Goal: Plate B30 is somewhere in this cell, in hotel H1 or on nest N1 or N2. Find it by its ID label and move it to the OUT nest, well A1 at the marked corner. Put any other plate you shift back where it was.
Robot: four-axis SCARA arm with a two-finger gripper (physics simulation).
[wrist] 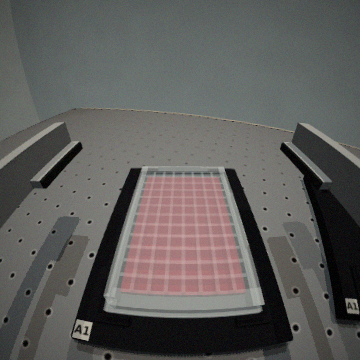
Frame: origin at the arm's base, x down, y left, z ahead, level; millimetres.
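Where they show: gripper, fingertip midpoint: [180, 130].
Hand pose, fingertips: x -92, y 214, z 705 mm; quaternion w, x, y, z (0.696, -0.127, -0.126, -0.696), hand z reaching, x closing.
Things, the pixels of their top centre, and the offset from my fingertips. "spot": a spot on its surface instead. Level surfaces: height alone.
- white A1 tag at a spot on its surface: [82, 330] spot: dx +67, dy +15, dz -111 mm
- second black nest at a spot on its surface: [331, 250] spot: dx +68, dy -131, dz -8 mm
- grey perforated table at its surface level: dx +79 mm
A clear-lidded plate with a grid of pink wells [182, 235] lies flat on a black nest [182, 331] in the middle of the wrist view, its long sides running away from the camera. No ID label can be read on the plate, and no nest name shows. A white A1 tag [82, 330] marks the nest's near left corner. My gripper [180, 130] is open and empty. Its fingers stand wide apart, one to the left and one to the right of the plate, apparently above it and clear of its sides.
Part of a second black nest [331, 250] shows at the right edge, partly behind the right finger, with its own A1 tag [352, 306] at its near end. The grey perforated table [175, 132] reaches back to a plain blue-grey wall. Finger shadows fall on both sides of the middle nest.
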